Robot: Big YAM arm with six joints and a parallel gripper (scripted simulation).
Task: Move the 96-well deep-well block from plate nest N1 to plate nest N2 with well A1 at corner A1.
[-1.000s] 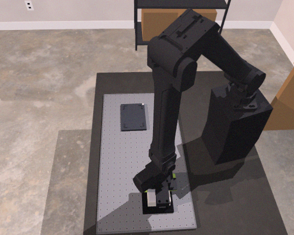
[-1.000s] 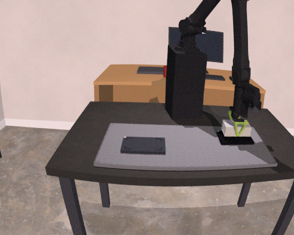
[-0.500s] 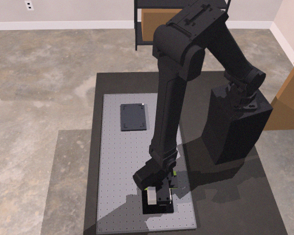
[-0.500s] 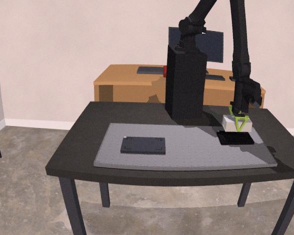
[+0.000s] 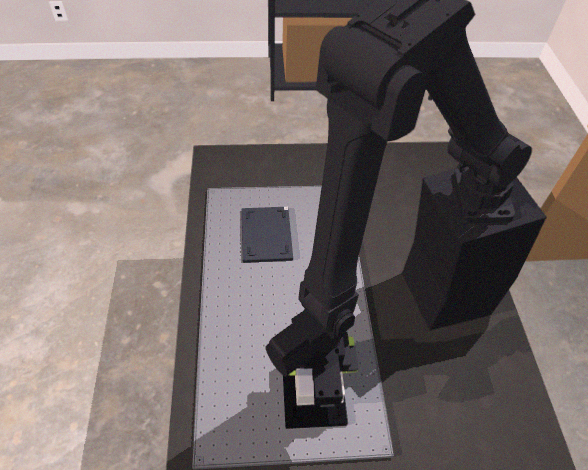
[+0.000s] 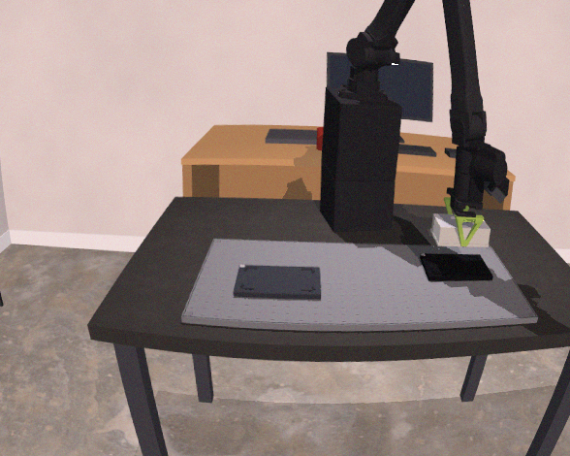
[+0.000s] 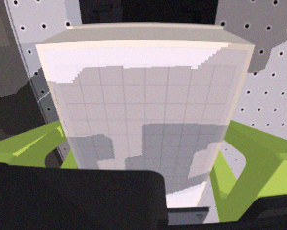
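My gripper is now 38 cm to the left of the dark plate nest N2, 13 cm short of it and 8 cm above it. From my hand the other things lie so: white deep-well block: 1 cm above; then black plate nest N1: 8 cm below.
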